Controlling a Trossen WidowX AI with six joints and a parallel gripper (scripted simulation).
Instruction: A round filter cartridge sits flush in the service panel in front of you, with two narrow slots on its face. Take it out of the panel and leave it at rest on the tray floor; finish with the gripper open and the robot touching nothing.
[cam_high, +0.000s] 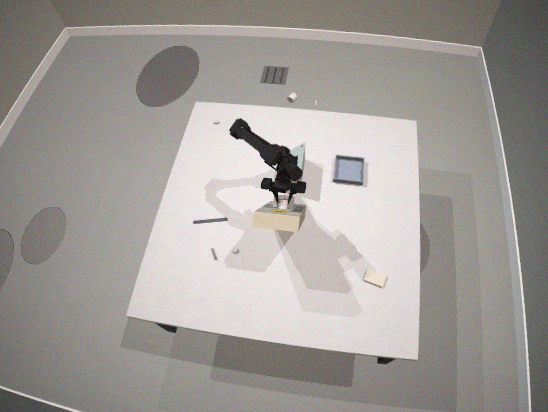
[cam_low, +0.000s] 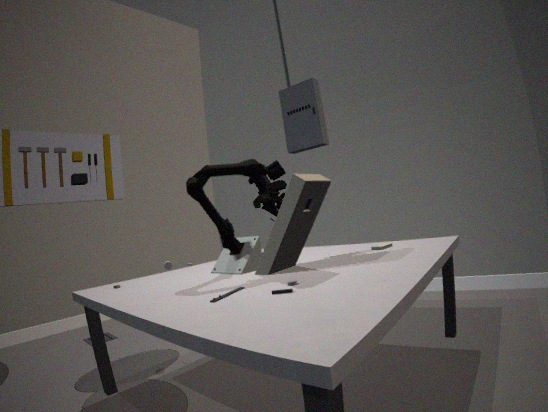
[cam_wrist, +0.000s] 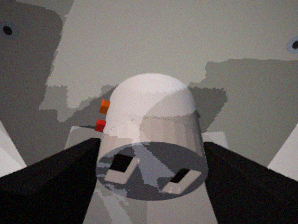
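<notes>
The blue-grey tray is 34 cm behind my gripper tip, 29 cm to the left of it and 20 cm below it. Also, from my gripper tip: short dark piece (31 cm to the right, 21 cm below, 19 cm ahead); tan block (44 cm to the left, 22 cm ahead, 21 cm below); round filter cartridge (right at my gripper tip).
</notes>
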